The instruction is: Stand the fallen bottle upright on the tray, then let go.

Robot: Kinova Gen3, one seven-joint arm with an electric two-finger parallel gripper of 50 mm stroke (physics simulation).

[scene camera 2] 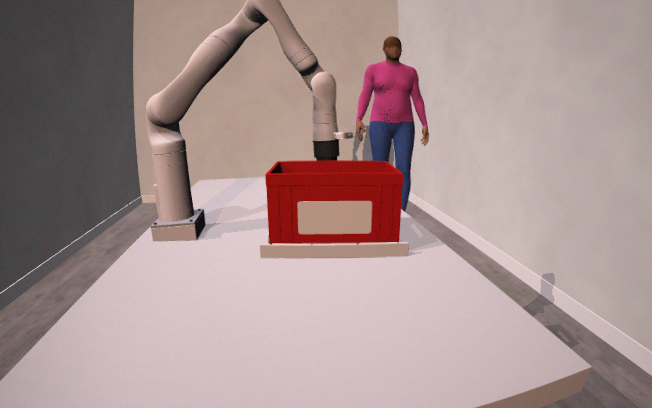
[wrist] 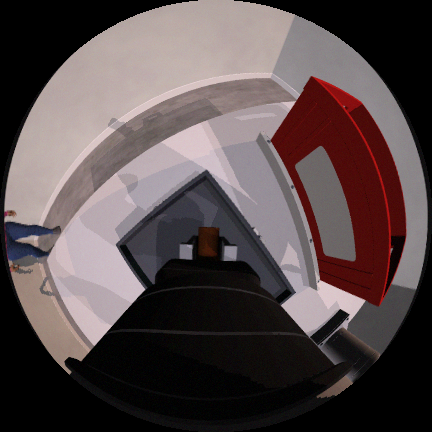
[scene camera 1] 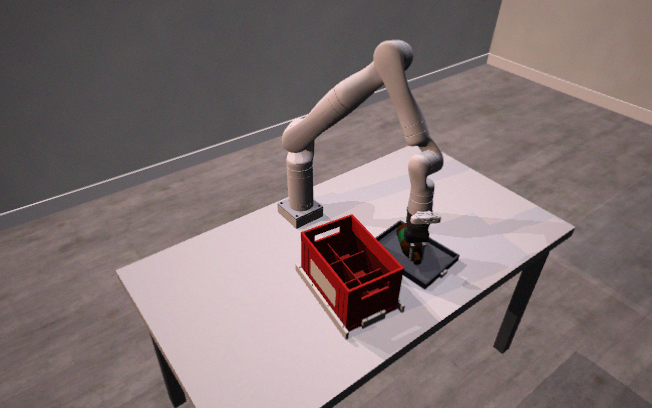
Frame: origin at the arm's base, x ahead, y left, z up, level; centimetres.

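Seen in the pictures: gripper, fingertip midpoint: (wrist: 207, 243) (scene camera 1: 415, 258); arm's base, link origin: (scene camera 2: 178, 216) (wrist: 332, 338) (scene camera 1: 301, 203).
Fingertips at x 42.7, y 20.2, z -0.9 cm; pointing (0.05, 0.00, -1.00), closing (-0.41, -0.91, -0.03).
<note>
Pixels of each thing's middle, then the offset from my fingertips to it. "*": a spot on its surface instead.
- brown bottle, body centre: (wrist: 206, 284) (scene camera 1: 412, 245) dx -5.0, dy +2.3, dz +0.6 cm
- dark grey tray, surface spot: (wrist: 176, 215) (scene camera 1: 432, 272) * dx +5.5, dy +3.2, dz -3.1 cm
- red crate, body centre: (wrist: 354, 189) (scene camera 2: 333, 204) (scene camera 1: 348, 270) dx -1.8, dy -25.2, dz +5.2 cm
The brown bottle (scene camera 1: 402, 235) (wrist: 208, 237) with a green label lies on its side over the tray, its neck toward the tray's front corner. The dark grey tray (scene camera 1: 434, 268) (wrist: 176, 215) lies flat on the table and has a raised rim. My gripper (scene camera 1: 418, 251) (wrist: 207, 243) points down and is shut on the bottle's neck, one finger on each side. The gripper body hides part of the bottle in scene camera 1 and most of it in the wrist view. In scene camera 2 the crate hides the bottle, the tray and the fingers.
A red crate (scene camera 1: 373, 302) (scene camera 2: 335, 181) (wrist: 339, 150) with inner dividers stands close beside the tray, with pale strips (scene camera 1: 320, 300) (scene camera 2: 334, 250) along its base. The arm's base plate (scene camera 1: 300, 215) is behind the crate. A person (scene camera 2: 392, 95) in a pink top stands beyond the table.
</note>
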